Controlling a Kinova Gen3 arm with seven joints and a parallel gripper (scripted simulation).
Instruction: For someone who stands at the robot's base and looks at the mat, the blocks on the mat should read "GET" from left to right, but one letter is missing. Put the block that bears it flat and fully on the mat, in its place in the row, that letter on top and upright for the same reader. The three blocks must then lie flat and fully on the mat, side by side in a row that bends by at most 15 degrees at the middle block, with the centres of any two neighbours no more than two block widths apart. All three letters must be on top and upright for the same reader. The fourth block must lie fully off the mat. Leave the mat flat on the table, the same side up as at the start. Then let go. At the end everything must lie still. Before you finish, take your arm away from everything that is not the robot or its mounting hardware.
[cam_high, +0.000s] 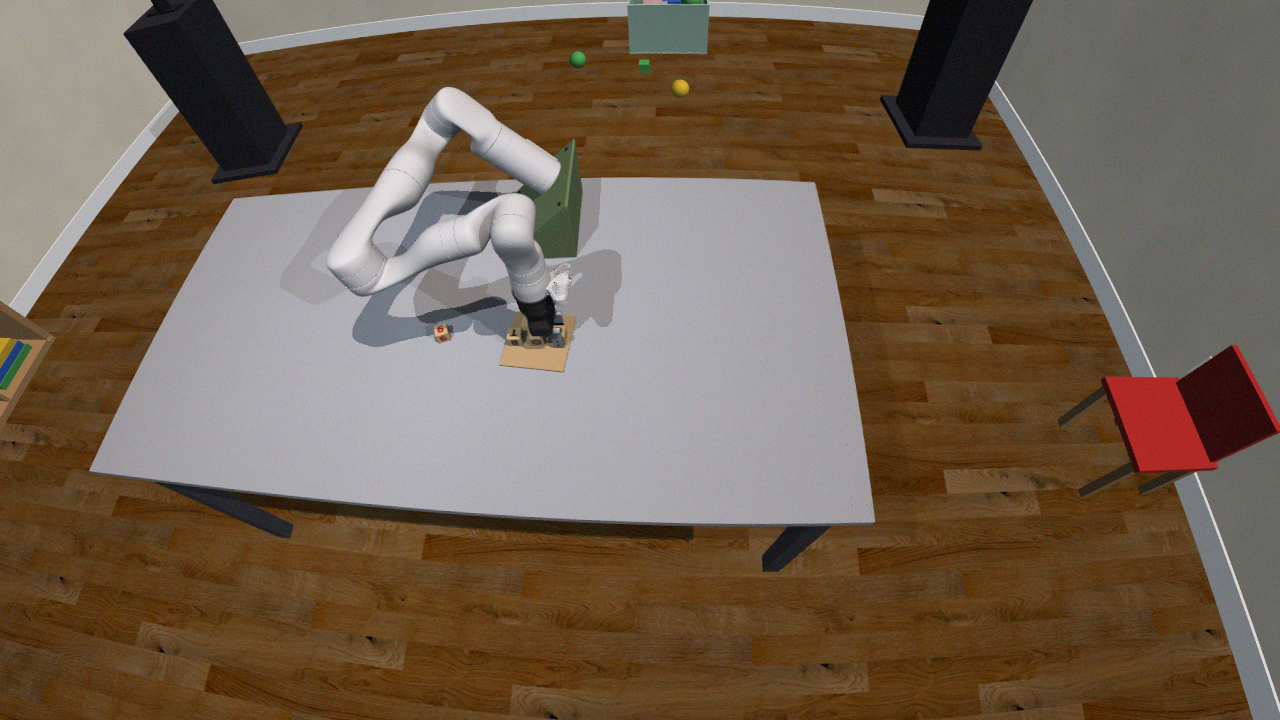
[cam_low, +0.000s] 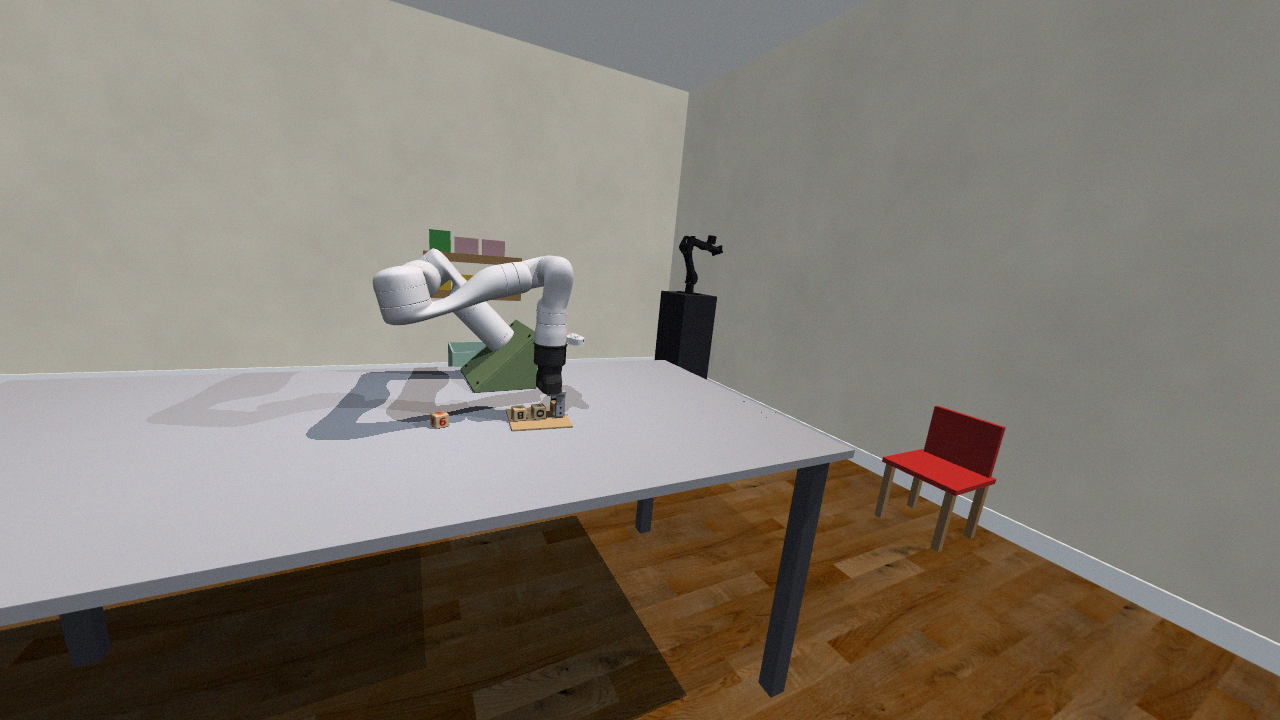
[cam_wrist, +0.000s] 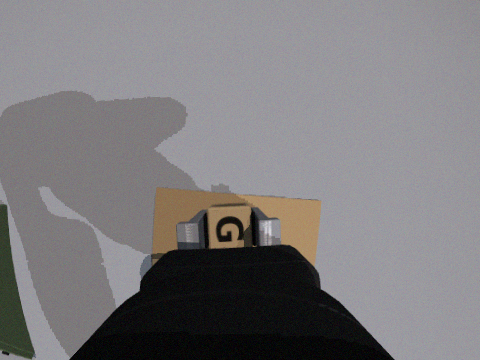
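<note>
My hand is right at the G block. From my hand the other things lie so: tan mat 50 mm to the right, 20 mm below.
</note>
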